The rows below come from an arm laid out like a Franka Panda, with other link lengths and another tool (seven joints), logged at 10 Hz.
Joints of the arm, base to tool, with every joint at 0 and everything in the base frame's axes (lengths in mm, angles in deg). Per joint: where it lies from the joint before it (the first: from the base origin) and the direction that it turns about. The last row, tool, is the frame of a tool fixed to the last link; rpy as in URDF.
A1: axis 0 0 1 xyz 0 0 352.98
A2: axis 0 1 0 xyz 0 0 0
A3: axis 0 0 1 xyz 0 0 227.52
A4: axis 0 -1 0 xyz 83.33 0 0
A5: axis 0 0 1 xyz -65.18 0 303.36
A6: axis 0 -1 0 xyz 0 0 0
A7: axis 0 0 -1 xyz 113.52 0 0
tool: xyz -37 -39 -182.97 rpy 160.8 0 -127.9
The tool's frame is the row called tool.
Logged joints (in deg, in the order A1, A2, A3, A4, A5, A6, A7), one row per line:
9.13, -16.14, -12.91, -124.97, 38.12, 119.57, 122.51
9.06, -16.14, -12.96, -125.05, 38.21, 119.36, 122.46
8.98, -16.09, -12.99, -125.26, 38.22, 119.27, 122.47
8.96, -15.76, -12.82, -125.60, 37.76, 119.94, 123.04
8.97, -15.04, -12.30, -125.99, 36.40, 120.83, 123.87
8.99, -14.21, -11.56, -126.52, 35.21, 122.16, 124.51
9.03, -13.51, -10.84, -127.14, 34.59, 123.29, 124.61
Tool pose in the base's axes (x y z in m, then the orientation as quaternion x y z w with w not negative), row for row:
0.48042, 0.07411, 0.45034, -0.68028, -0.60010, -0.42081, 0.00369
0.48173, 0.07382, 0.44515, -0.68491, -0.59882, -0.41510, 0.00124
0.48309, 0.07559, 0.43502, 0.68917, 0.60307, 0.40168, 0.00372
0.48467, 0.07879, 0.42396, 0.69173, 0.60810, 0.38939, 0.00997
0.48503, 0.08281, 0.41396, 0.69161, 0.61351, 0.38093, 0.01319
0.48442, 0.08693, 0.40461, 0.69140, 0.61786, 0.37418, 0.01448
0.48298, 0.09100, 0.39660, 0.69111, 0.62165, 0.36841, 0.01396
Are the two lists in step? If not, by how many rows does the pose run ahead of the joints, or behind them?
The pose runs 2 rows ahead of the joints: the pose in row i belongs to the joints in row i + 2.
